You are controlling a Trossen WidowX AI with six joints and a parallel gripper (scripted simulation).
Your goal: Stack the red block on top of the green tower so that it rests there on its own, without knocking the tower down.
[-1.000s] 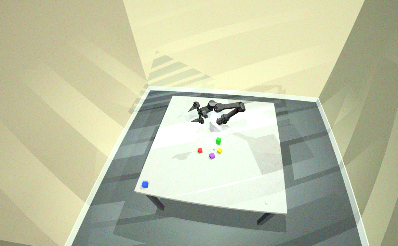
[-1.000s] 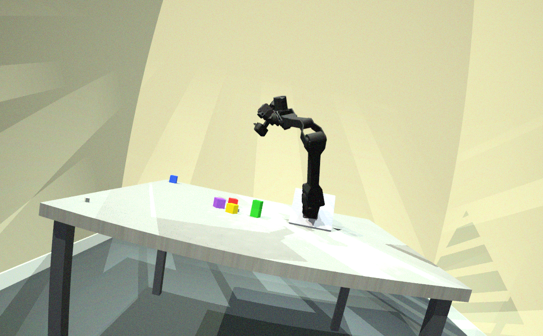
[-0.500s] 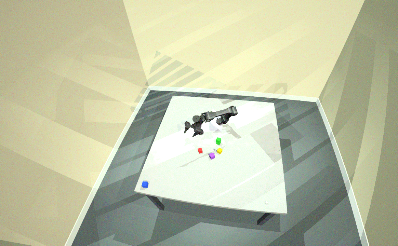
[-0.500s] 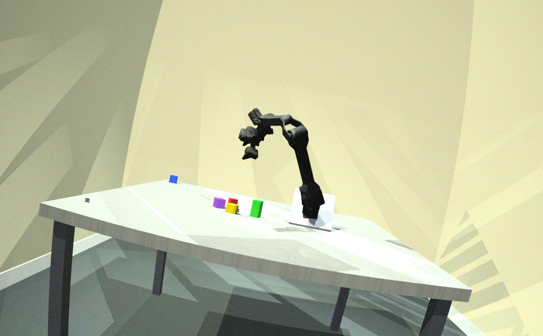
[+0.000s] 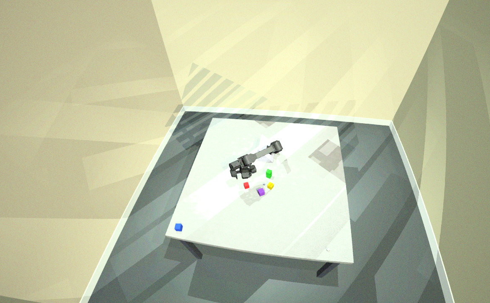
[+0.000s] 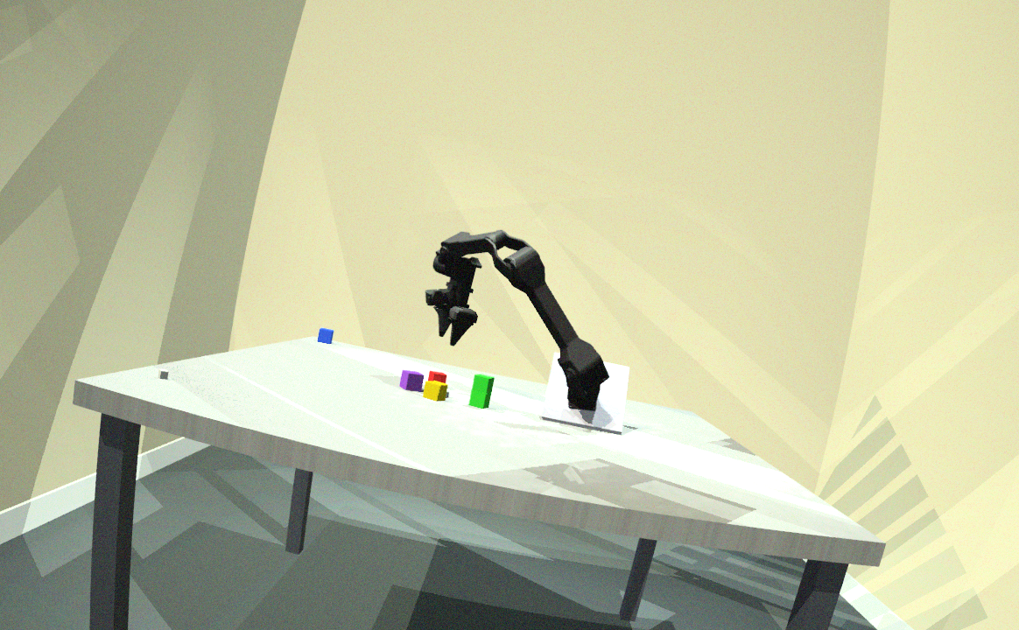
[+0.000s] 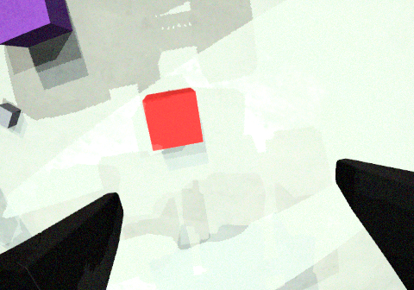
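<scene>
My gripper tip is now 100 mm above the red block and 20 mm to the right of it. The rest, counted from my gripper tip: yellow block 210 mm to the left, 100 mm below, 20 mm behind; purple block 140 mm to the left, 100 mm below, 50 mm ahead; tiny grey cube 150 mm to the left, 110 mm below, 40 mm behind.
</scene>
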